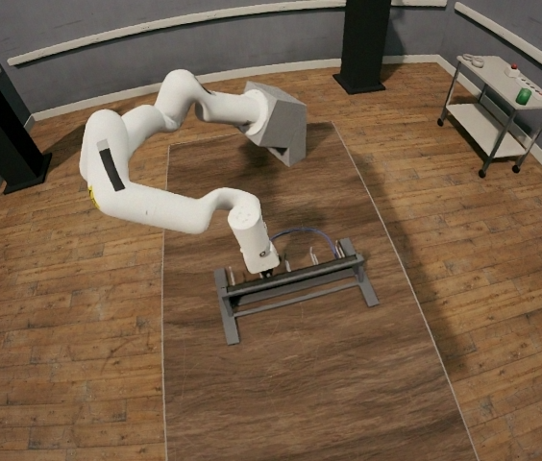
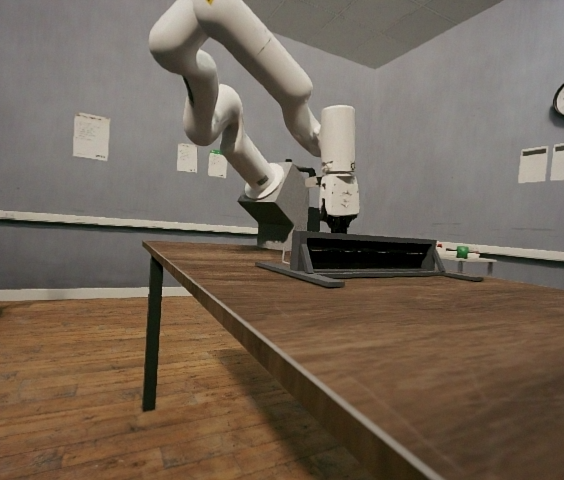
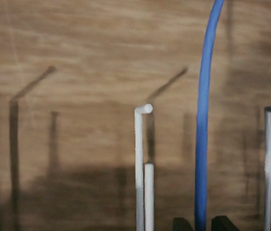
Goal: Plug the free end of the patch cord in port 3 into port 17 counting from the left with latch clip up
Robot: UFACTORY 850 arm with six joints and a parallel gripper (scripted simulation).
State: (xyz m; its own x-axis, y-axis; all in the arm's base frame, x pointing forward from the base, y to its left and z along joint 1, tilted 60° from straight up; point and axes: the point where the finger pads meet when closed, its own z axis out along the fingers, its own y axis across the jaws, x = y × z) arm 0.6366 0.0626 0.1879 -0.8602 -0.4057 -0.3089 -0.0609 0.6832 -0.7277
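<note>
Right now my hand is 20 mm short of the white plug and 10 mm above it.
</note>
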